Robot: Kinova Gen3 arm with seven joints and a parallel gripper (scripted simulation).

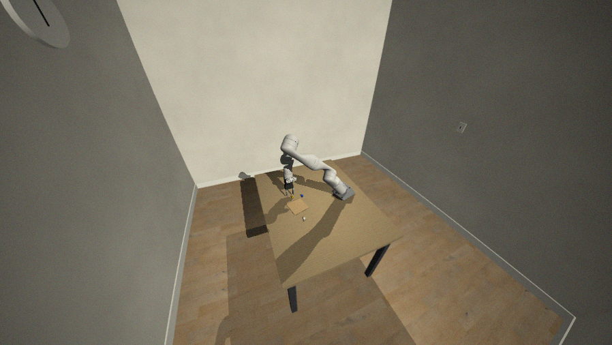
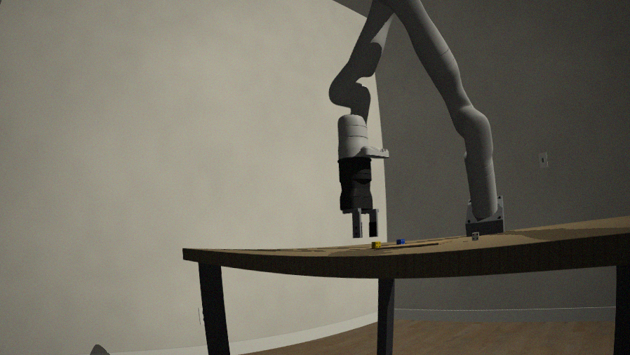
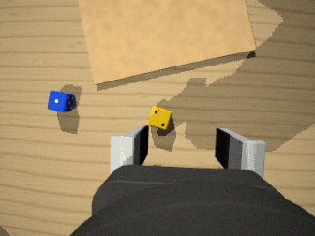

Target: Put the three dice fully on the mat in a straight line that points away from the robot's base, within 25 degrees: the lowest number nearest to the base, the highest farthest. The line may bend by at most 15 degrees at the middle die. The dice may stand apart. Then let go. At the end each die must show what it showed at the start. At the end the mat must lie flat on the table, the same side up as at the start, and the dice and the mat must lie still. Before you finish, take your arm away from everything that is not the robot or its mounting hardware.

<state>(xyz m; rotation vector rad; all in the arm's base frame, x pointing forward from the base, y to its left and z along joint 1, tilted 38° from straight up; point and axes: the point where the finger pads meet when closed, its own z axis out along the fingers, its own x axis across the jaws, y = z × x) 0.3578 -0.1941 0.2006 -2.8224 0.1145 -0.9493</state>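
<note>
Right now my hand is 40 mm above the yellow die, 20 mm to the right of it and 20 mm past it. Also, from my hand: white die: 280 mm to the left, 40 mm below, 20 mm behind; then blue die: 100 mm behind, 40 mm below, 30 mm to the left; then tan mat: 130 mm to the left, 40 mm below, 20 mm behind.
</note>
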